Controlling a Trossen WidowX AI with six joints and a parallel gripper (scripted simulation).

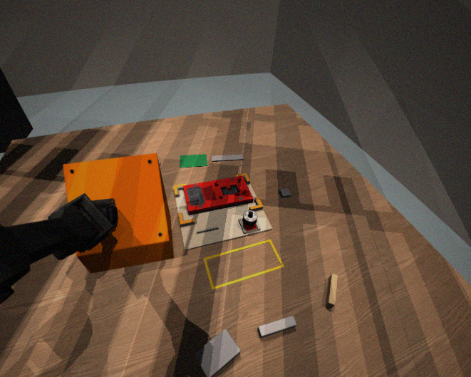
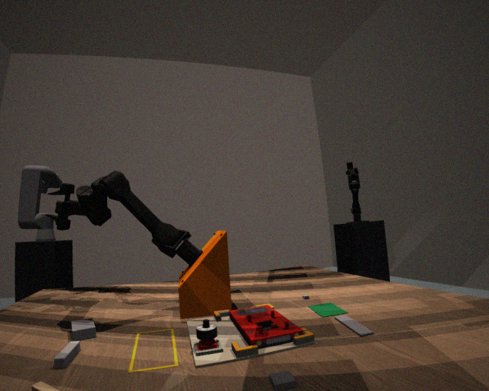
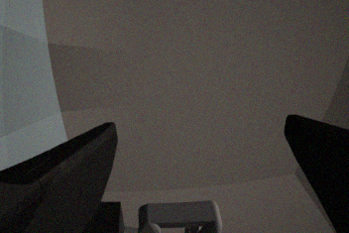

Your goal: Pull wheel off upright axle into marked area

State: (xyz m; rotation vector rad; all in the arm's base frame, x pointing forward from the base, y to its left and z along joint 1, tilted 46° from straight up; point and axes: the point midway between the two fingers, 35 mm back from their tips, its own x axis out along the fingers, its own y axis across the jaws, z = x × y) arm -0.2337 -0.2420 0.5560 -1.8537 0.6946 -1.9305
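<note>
My gripper tip is now 61 cm to the right of the wheel, 59 cm short of it and 33 cm above it. Round my gripper tip: wooden stick (73 cm ahead, 38 cm to the left, 35 cm below); upright axle (61 cm to the left, 59 cm ahead, 33 cm below); green tile (93 cm to the left, 46 cm ahead, 36 cm below).
</note>
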